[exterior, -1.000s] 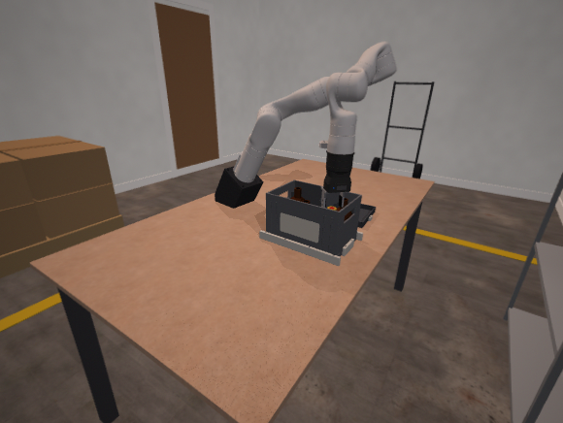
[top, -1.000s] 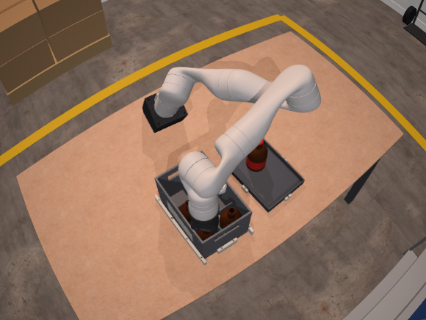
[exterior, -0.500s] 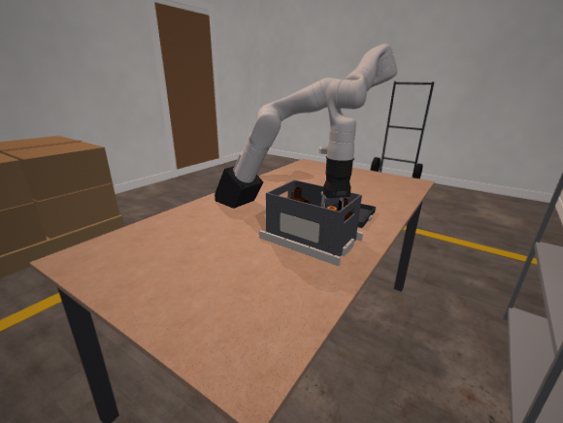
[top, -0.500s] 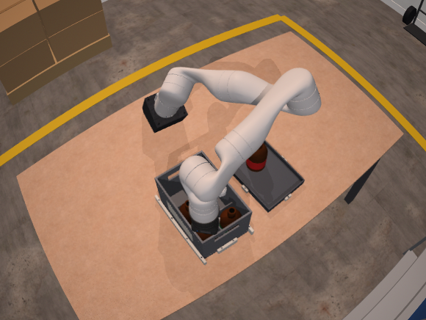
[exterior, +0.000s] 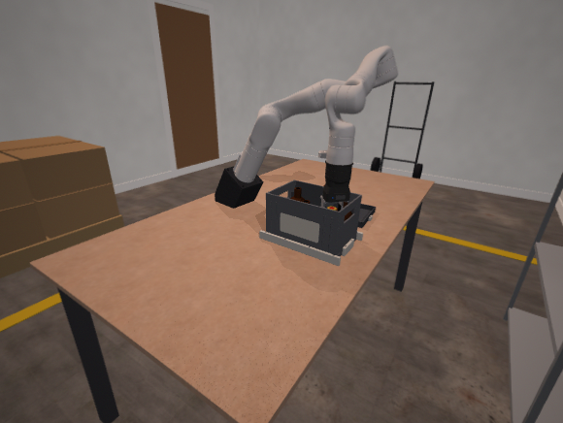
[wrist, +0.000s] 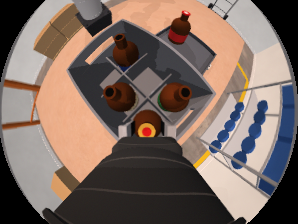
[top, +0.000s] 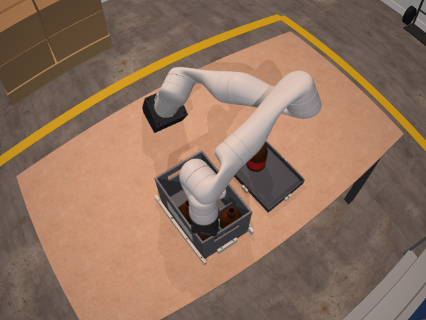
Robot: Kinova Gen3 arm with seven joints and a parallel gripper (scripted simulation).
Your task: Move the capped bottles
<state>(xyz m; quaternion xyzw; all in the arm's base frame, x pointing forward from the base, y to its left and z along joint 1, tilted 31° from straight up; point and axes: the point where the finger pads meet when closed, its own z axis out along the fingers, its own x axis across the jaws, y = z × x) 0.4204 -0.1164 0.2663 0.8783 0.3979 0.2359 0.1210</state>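
Right now my hand is 90 mm past the dark grey crate, 70 mm above it and 40 mm to the right of it. The rest, counted from my hand: dark tray 320 mm to the left, 140 mm below, 110 mm behind; bottle 320 mm to the left, 170 mm behind, 70 mm below.
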